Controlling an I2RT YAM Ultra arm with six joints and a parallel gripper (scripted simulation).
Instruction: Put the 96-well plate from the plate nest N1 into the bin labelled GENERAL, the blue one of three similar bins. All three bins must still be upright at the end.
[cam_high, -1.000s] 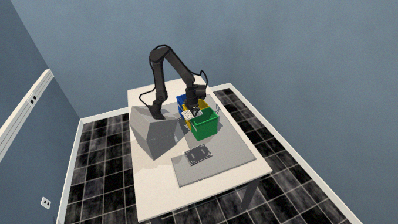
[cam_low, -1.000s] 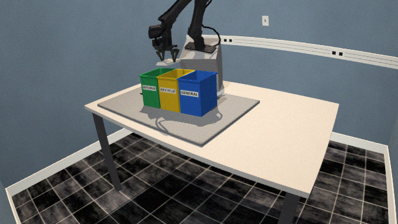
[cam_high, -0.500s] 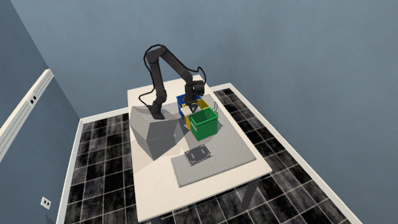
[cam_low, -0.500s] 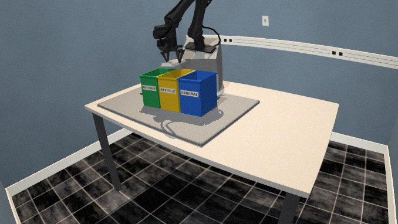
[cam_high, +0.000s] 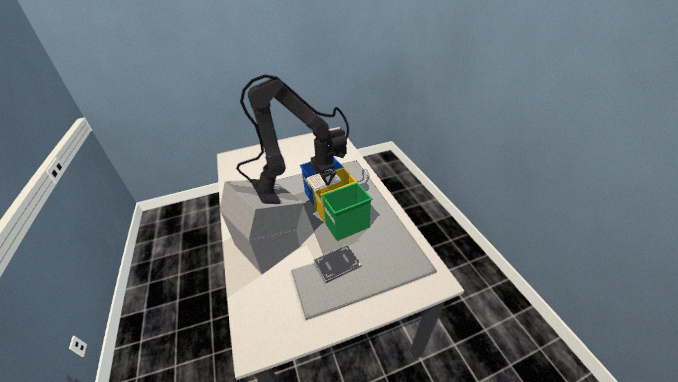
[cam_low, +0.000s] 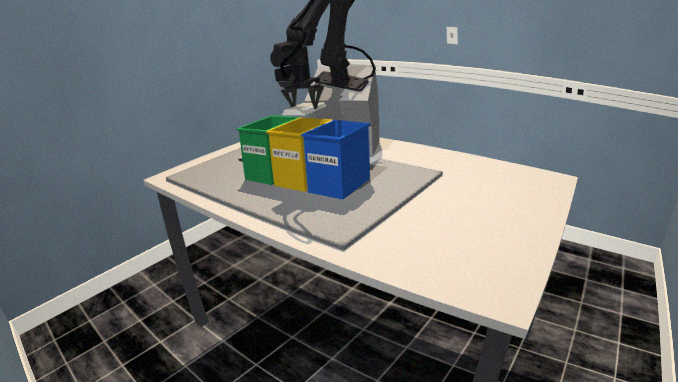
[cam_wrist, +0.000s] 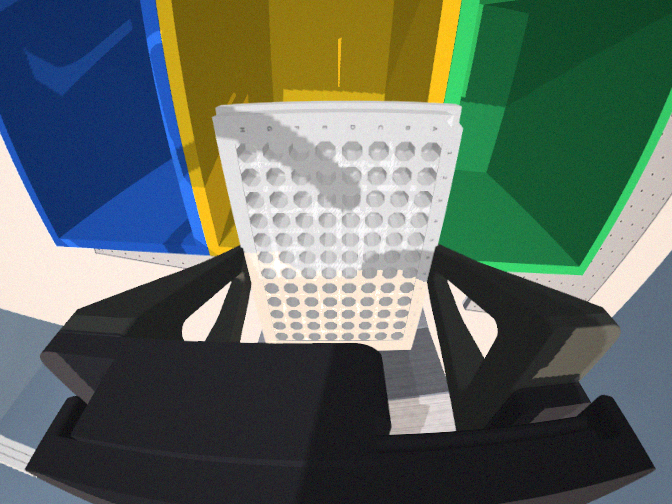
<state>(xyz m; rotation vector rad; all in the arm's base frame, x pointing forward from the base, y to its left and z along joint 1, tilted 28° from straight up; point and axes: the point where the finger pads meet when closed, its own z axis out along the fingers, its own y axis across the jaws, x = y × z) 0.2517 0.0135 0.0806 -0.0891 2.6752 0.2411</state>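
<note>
My hand is 150 mm to the right of the blue general bin, 140 mm above it and 50 mm short of it. The rest, counted from my hand: white 96-well plate (10 mm below); green returns bin (140 mm below, 110 mm to the right, 60 mm ahead); yellow recycle bin (140 mm below, 50 mm ahead, 20 mm to the left).
</note>
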